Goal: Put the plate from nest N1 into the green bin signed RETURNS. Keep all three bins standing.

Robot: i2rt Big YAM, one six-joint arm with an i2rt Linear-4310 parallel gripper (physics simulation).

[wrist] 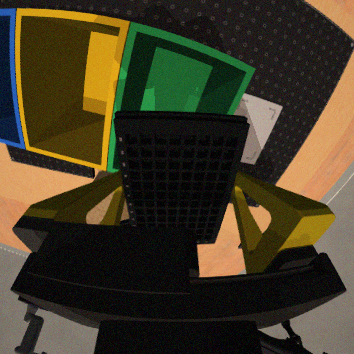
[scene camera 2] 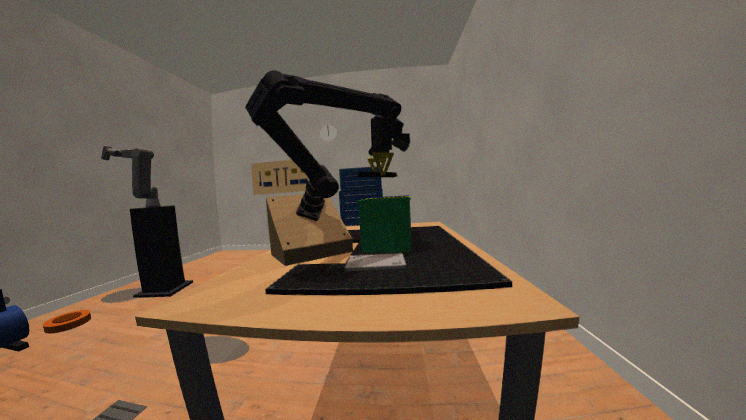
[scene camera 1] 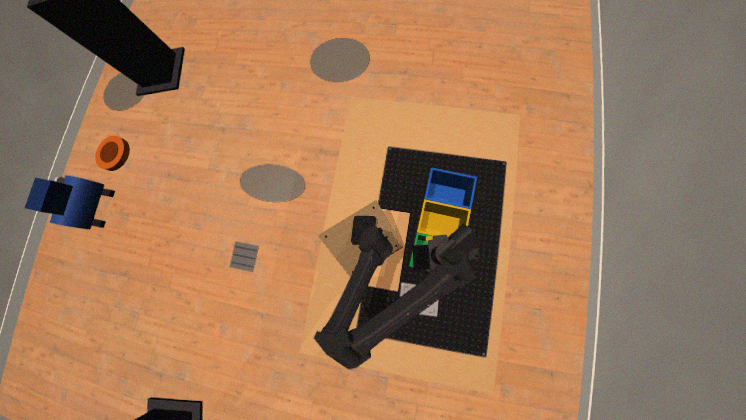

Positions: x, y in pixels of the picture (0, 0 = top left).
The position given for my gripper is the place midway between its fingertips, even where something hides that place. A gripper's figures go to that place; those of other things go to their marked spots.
Labels:
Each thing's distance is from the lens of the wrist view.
my gripper [wrist: 177, 175]: 0.13 m
plate [wrist: 178, 168]: 0.11 m
light grey nest [wrist: 257, 111]: 0.40 m
The marked spots on the light grey nest and the plate are 0.32 m apart.

